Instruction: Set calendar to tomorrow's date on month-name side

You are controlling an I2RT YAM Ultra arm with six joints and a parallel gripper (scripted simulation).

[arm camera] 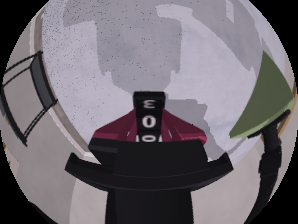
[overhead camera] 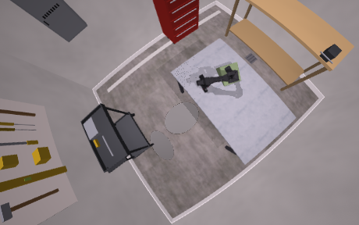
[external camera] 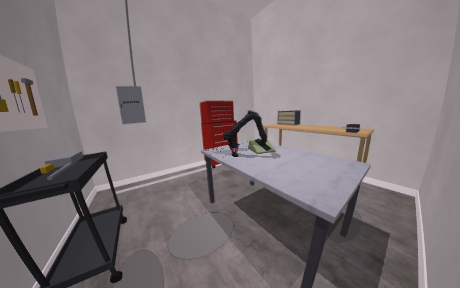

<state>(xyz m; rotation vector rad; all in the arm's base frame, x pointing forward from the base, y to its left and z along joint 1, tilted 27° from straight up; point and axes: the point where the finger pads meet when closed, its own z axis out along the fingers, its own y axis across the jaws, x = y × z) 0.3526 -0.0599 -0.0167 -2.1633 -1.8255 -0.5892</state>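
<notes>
Right now the black calendar cube is right at my hand.
</notes>
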